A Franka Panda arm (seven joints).
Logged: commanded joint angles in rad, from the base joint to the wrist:
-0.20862 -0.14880 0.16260 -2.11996 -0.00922 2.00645 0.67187
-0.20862 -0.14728 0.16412 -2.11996 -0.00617 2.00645 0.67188
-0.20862 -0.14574 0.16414 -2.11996 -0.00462 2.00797 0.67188
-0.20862 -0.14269 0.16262 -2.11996 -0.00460 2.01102 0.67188
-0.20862 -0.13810 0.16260 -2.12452 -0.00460 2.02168 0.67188
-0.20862 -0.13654 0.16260 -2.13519 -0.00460 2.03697 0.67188
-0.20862 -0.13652 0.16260 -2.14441 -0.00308 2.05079 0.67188
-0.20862 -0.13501 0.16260 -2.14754 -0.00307 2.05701 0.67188
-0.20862 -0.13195 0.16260 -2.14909 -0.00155 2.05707 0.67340
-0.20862 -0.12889 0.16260 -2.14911 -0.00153 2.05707 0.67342
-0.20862 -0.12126 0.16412 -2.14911 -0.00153 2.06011 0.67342
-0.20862 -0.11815 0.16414 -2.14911 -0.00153 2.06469 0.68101
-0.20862 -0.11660 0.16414 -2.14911 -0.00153 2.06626 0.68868
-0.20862 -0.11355 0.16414 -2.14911 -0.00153 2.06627 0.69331
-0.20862 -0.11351 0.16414 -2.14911 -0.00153 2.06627 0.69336
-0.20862 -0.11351 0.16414 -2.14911 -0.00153 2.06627 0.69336
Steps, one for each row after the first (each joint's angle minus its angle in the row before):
0.00000 0.00152 0.00152 0.00000 0.00305 0.00000 0.00001
0.00000 0.00154 0.00002 0.00000 0.00155 0.00152 0.00000
0.00000 0.00305 -0.00152 0.00000 0.00002 0.00305 0.00000
0.00000 0.00459 -0.00002 -0.00456 0.00000 0.01066 0.00000
0.00000 0.00156 0.00000 -0.01067 0.00000 0.01529 0.00000
0.00000 0.00002 0.00000 -0.00922 0.00152 0.01382 0.00000
0.00000 0.00151 0.00000 -0.00313 0.00001 0.00622 0.00000
0.00000 0.00306 0.00000 -0.00155 0.00152 0.00006 0.00152
0.00000 0.00306 0.00000 -0.00002 0.00002 0.00000 0.00002
0.00000 0.00763 0.00152 0.00000 0.00000 0.00304 0.00000
0.00000 0.00311 0.00002 0.00000 0.00000 0.00458 0.00759
0.00000 0.00155 0.00000 0.00000 0.00000 0.00157 0.00767
0.00000 0.00305 0.00000 0.00000 0.00000 0.00001 0.00463
0.00000 0.00004 0.00000 0.00000 0.00000 0.00000 0.00005
0.00000 0.00000 0.00000 0.00000 0.00000 0.00000 0.00000

